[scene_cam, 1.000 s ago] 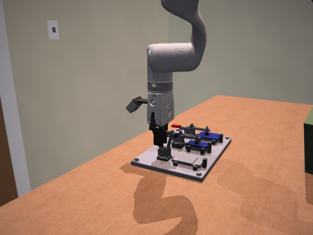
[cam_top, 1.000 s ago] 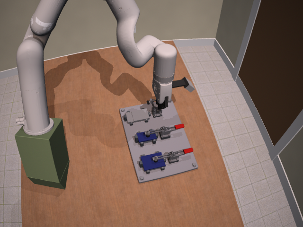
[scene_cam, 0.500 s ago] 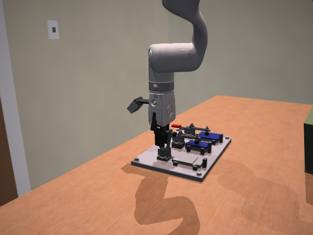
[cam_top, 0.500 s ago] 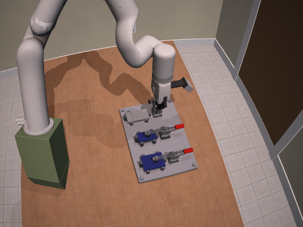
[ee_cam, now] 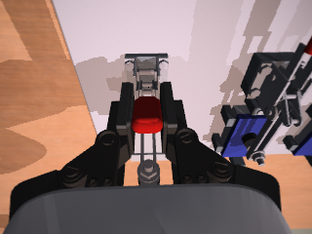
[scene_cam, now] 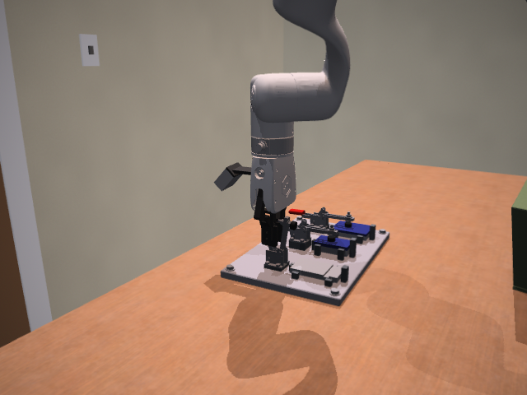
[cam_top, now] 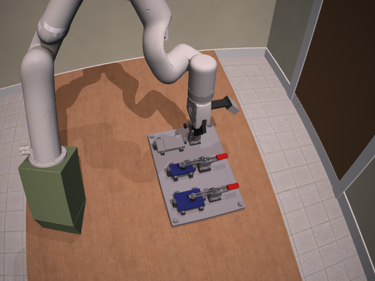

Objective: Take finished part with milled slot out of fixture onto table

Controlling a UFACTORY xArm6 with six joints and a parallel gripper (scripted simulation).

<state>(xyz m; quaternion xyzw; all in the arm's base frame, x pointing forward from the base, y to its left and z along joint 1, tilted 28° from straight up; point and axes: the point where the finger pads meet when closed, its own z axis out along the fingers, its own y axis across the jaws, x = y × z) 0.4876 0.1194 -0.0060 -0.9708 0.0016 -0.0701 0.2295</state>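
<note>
Now: the grey finished part 10 cm behind my hand and 6 cm below it. Also, from my hand: grey fixture plate 4 cm behind, 11 cm to the right, 7 cm below.
</note>
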